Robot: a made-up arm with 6 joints. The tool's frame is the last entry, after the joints.
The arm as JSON. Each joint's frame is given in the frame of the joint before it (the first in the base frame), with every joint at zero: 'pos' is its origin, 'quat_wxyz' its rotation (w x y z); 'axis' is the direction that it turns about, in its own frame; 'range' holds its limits. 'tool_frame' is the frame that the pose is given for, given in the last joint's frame.
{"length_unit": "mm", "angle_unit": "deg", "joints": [
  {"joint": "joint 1", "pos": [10.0, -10.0, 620.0], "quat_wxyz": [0.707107, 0.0, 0.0, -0.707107], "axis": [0.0, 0.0, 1.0], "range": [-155.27, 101.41]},
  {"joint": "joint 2", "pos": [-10.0, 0.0, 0.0], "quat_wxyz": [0.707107, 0.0, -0.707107, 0.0], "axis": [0.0, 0.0, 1.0], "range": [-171.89, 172.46]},
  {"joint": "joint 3", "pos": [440.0, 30.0, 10.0], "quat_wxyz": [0.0, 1.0, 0.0, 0.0], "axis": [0.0, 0.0, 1.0], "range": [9.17, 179.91]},
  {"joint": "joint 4", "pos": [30.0, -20.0, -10.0], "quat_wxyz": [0.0, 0.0, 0.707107, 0.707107], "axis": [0.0, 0.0, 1.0], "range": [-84.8, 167.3]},
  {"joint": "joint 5", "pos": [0.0, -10.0, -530.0], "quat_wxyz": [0.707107, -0.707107, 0.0, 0.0], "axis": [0.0, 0.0, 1.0], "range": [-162.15, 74.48]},
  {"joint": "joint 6", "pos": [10.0, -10.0, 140.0], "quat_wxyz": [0.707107, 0.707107, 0.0, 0.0], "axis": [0.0, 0.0, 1.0], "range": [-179.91, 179.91]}
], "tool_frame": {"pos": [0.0, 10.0, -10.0], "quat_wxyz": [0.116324, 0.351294, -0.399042, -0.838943]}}
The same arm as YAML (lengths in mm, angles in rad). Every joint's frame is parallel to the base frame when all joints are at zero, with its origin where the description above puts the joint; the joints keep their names.
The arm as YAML. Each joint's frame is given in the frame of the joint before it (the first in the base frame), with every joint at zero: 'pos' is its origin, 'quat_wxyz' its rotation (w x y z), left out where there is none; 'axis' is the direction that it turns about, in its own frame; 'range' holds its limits. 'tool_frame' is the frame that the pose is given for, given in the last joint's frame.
length_unit: mm
angle_unit: rad
joints:
  - joint: joint 1
    pos: [10.0, -10.0, 620.0]
    axis: "+z"
    range: [-2.71, 1.7699]
  - joint: joint 2
    pos: [0.0, 10.0, 0.0]
    axis: "+y"
    range: [-3.0, 3.01]
  - joint: joint 3
    pos: [30.0, 10.0, 440.0]
    axis: "-y"
    range: [0.16, 3.14]
  - joint: joint 4
    pos: [20.0, 10.0, 30.0]
    axis: "-x"
    range: [-1.48, 2.9199]
  - joint: joint 5
    pos: [530.0, 10.0, 0.0]
    axis: "-y"
    range: [-2.8301, 1.2999]
  - joint: joint 6
    pos: [-10.0, -140.0, -10.0]
    axis: "-x"
    range: [-3.14, 3.14]
tool_frame:
  pos: [10.0, -10.0, 0.0]
  quat_wxyz: [0.841625, 0.199912, -0.34482, 0.364419]

